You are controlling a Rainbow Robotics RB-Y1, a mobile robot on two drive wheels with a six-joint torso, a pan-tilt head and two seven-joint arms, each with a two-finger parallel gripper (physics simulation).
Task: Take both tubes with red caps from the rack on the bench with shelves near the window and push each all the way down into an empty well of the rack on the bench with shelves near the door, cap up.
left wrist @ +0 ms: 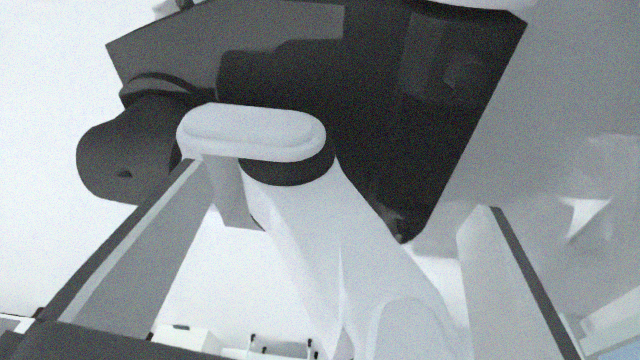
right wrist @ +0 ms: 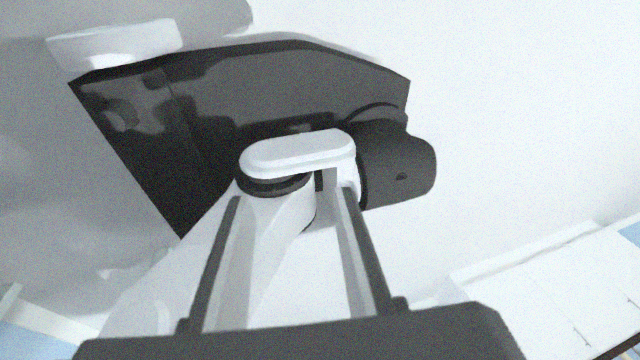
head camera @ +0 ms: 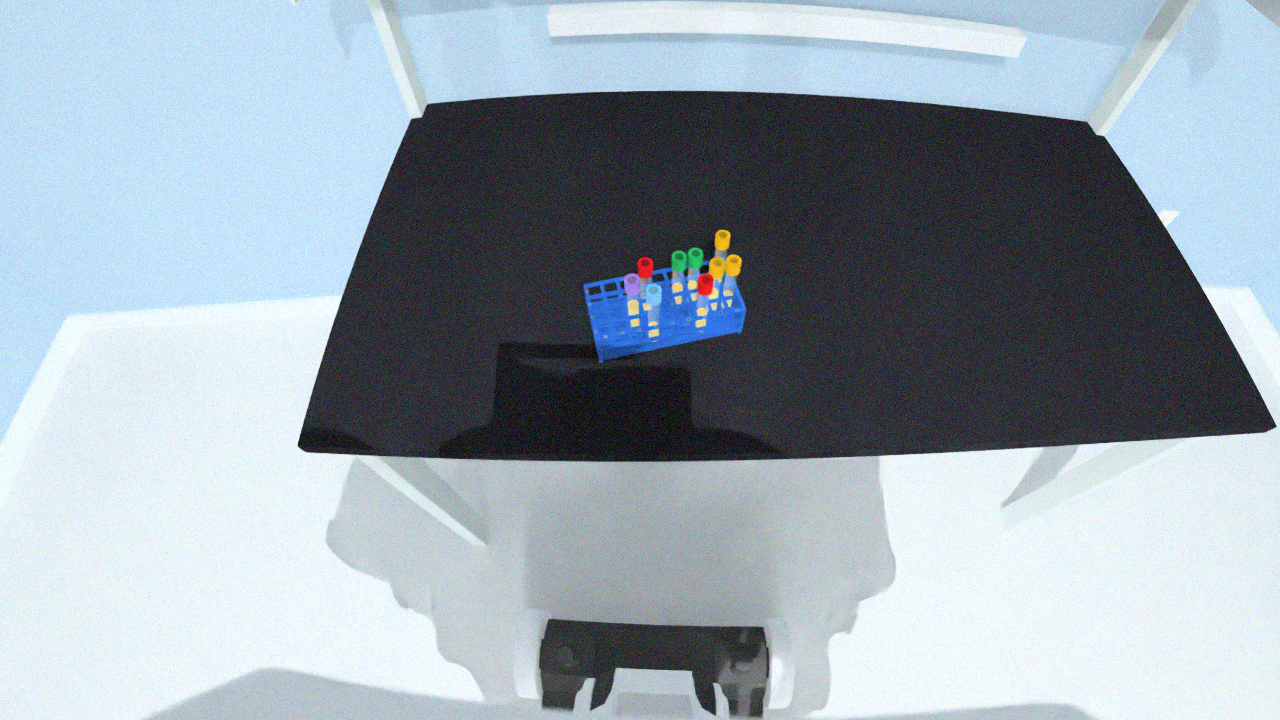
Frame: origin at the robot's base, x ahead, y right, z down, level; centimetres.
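Seen in the pictures: left gripper, fingertip midpoint: (left wrist: 335, 198); right gripper, fingertip midpoint: (right wrist: 293, 204); robot's base, link origin: (head camera: 654, 661).
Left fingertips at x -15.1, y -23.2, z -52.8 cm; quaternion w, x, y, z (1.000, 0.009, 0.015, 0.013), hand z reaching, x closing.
Offsets run from my left fingertips to a thing's top centre. "*": to the spot under its first point. Level surfaces: height alone.
A blue rack @(* dx +54.8, dy +16.8, dz -24.2 cm) (head camera: 617, 343) stands on the black bench top @(dz -23.5 cm) (head camera: 939, 268) in the head view, slightly turned. One red-capped tube @(dx +59.6, dy +20.5, dz -35.4 cm) (head camera: 645, 267) is in its back part, left of the middle. The other red-capped tube @(dx +57.2, dy +27.9, dz -35.4 cm) (head camera: 705, 284) is nearer the front, toward the right end. Both are cap up. Several wells at the rack's left end look empty. A second rack does not show. My left gripper (left wrist: 335, 198) is open and empty in the left wrist view. My right gripper (right wrist: 293, 204) is partly open and empty in the right wrist view. Neither gripper shows in the head view.
Green, yellow, purple and light-blue capped tubes stand close around the red ones. Shelf posts (head camera: 398, 53) (head camera: 1145, 67) rise at the bench's back corners. My dark base (head camera: 653, 642) is in front of the bench. My own arm and base lie beyond the fingers in both wrist views.
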